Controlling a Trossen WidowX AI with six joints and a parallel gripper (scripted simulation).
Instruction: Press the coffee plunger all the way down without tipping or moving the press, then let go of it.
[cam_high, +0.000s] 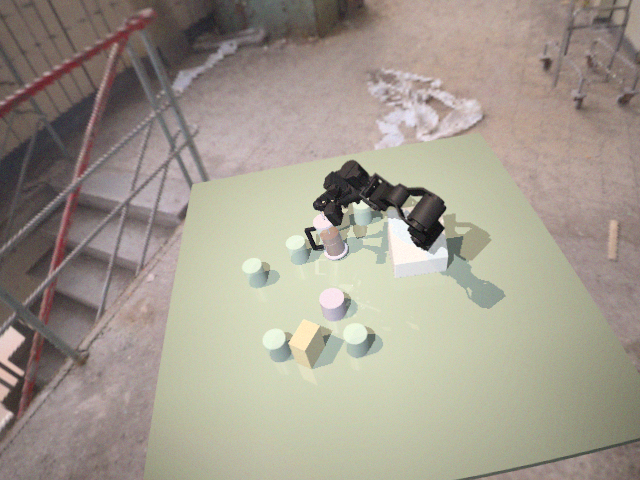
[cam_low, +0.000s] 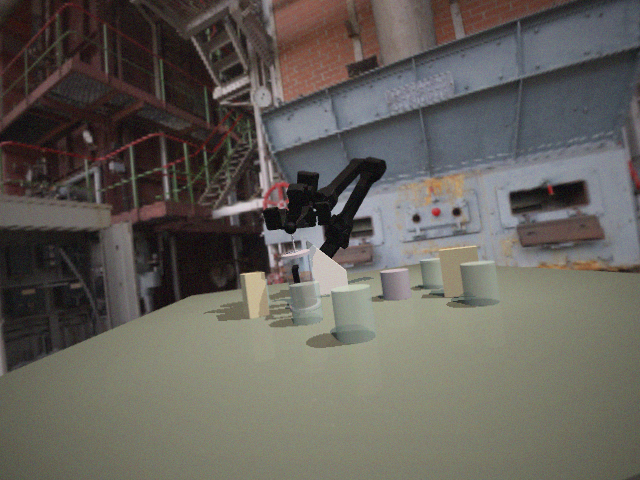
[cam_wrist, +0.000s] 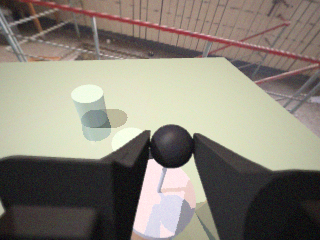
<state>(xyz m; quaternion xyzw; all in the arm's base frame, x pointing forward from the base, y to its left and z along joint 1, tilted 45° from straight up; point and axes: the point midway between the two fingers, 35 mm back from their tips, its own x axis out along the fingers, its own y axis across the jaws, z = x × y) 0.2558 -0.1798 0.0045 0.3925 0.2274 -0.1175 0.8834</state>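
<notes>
Now: the coffee press 1 cm behind my gripper tip, 1 cm to the left of it and 11 cm below it.
</notes>
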